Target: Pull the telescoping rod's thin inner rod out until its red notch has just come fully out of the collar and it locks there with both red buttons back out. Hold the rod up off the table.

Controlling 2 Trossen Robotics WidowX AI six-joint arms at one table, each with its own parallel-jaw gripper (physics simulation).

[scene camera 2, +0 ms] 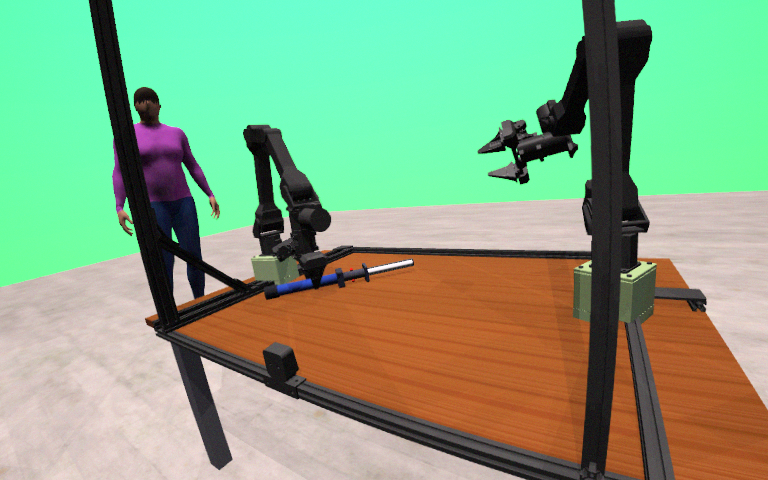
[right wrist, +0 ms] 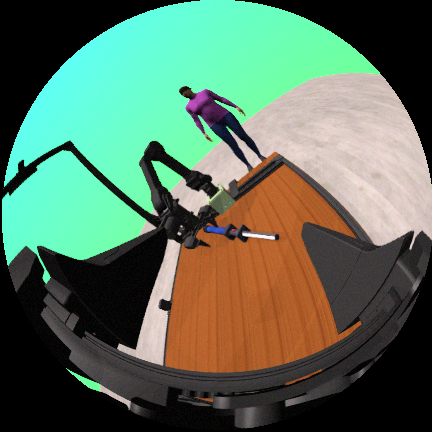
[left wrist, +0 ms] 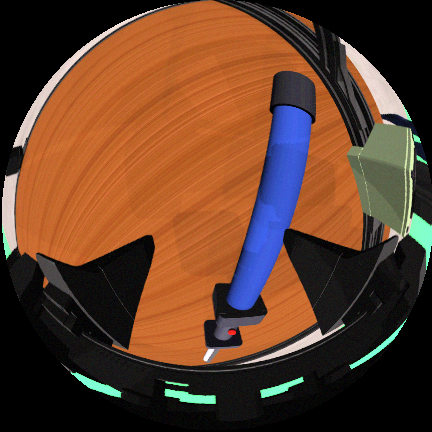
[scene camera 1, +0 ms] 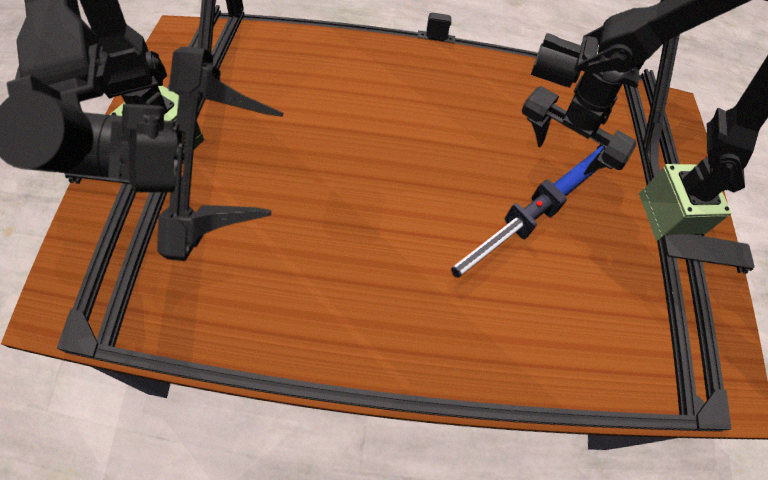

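Observation:
The rod lies on the table at the right in scene camera 1. Its blue handle [scene camera 1: 574, 172] [scene camera 2: 297, 284] [left wrist: 282, 170] [right wrist: 216, 230] has a black end cap [left wrist: 293, 95]. A dark collar [scene camera 1: 530, 211] [scene camera 2: 357, 274] sits between two square flanges, with a red button [scene camera 1: 539, 203] showing; two show in scene camera 2. The thin silver inner rod [scene camera 1: 487, 247] [scene camera 2: 390, 266] [right wrist: 260, 235] sticks out; no red notch is visible on it. My left gripper [scene camera 1: 565, 157] [left wrist: 219, 239] is open over the handle, which lies nearer its right-hand finger in the left wrist view. My right gripper [scene camera 1: 276, 164] [scene camera 2: 484, 163] is open, empty and high, far from the rod.
A black frame rail [scene camera 1: 396, 396] [scene camera 2: 430, 413] runs along the table edge. A small black box [scene camera 1: 438, 26] [scene camera 2: 280, 361] stands on it. Green arm bases [scene camera 1: 659, 206] [scene camera 2: 586, 291] stand at both sides. A person [scene camera 2: 164, 161] [right wrist: 212, 110] stands beyond the table.

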